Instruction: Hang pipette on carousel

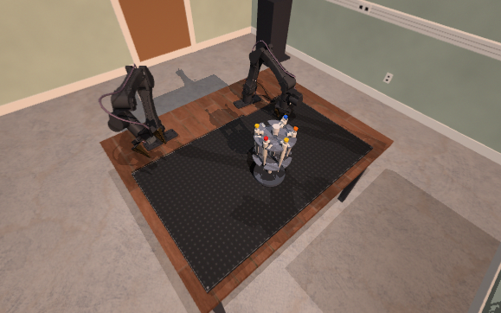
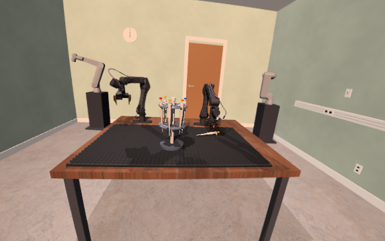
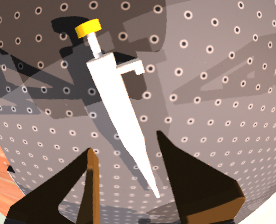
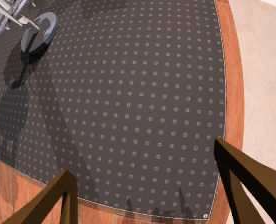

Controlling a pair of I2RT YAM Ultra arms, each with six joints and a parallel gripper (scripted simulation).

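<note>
Now: the pipette 4 cm below my left hand, 2 cm ahead of it and 1 cm to the right of it.
</note>
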